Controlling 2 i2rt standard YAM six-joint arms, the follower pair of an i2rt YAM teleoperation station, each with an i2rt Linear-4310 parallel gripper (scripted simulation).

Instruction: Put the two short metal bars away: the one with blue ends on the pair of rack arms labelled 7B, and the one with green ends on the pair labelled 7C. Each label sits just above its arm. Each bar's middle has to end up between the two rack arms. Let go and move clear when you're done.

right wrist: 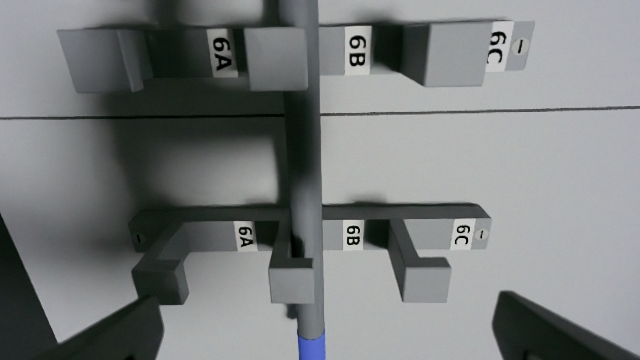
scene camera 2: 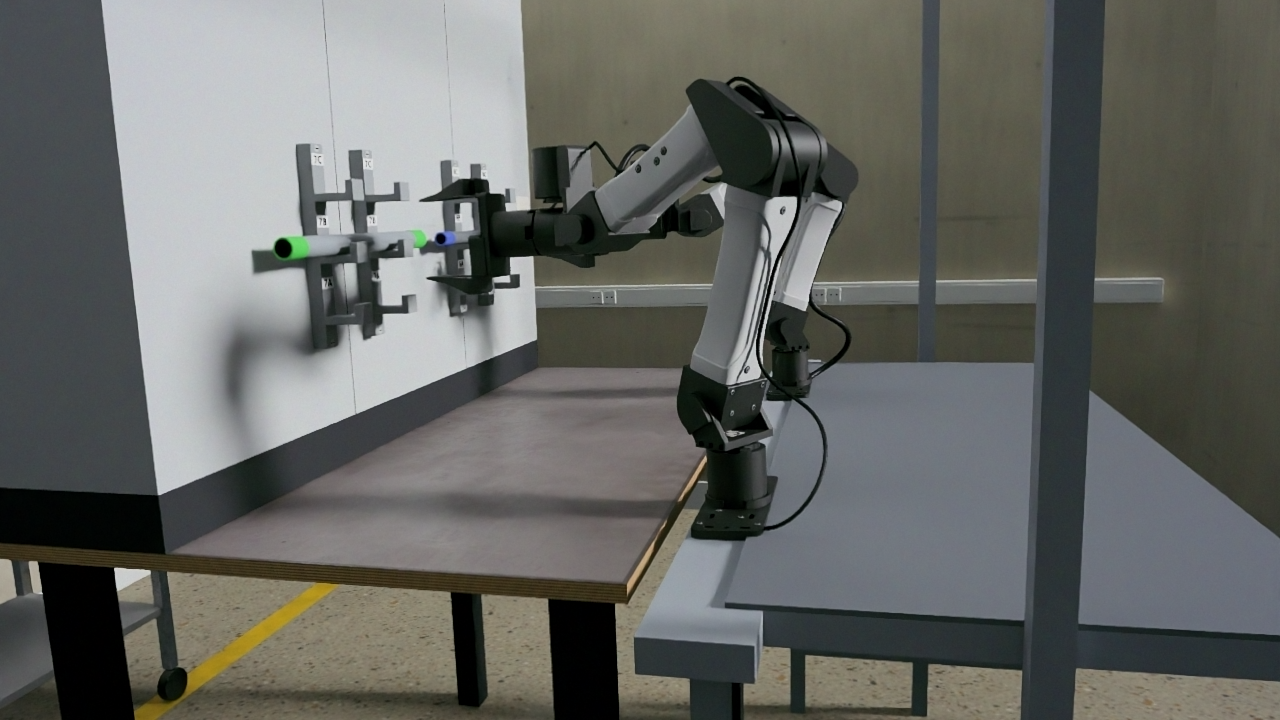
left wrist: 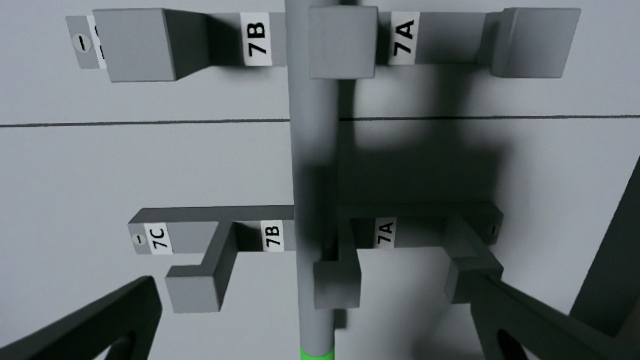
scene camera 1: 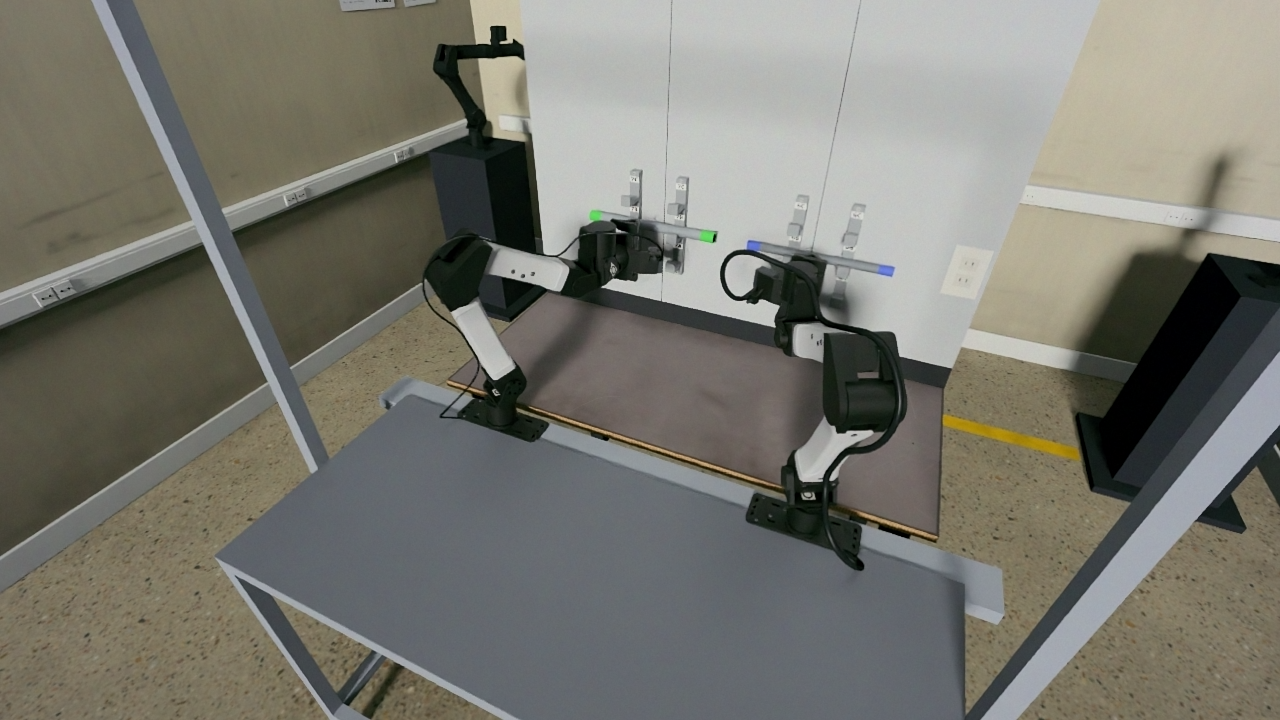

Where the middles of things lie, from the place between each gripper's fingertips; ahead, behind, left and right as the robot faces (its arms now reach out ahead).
Now: the green-ended bar (scene camera 1: 706, 236) 100 mm ahead of my left hand (scene camera 2: 424, 239). The rest, counted from my left hand: wall socket plate (scene camera 1: 984, 256) (700 mm to the right, 150 mm ahead, 10 mm above).
The wall socket plate is 160 mm ahead of my right hand and 300 mm to the right of it. Also, from my right hand: green-ended bar (110 mm ahead, 410 mm to the left, 10 mm below).
